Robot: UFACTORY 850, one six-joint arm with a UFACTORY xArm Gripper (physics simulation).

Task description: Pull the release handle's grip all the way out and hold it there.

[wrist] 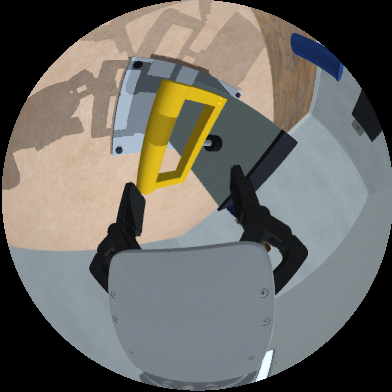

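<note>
The yellow release handle (159, 130) is in the upper middle of the wrist view, a thick round grip bar joined to a rectangular loop. A short light rod (207, 143) runs from the loop into a round black hole in a dark grey-green housing (240, 132). My gripper (182, 183) is open, with nothing between its fingers. The left fingertip is just below the lower end of the grip bar, and the right fingertip is over the housing's lower part. The lower end of the handle lies in line with the gap between the fingertips, nearer the left one.
A light metal base plate (121, 120) with dark bolts lies under the housing on the tan table top (60, 210). A dark panel (272, 162) edges the housing on the right. A blue curved object (317, 55) and a black box (369, 116) are at the upper right.
</note>
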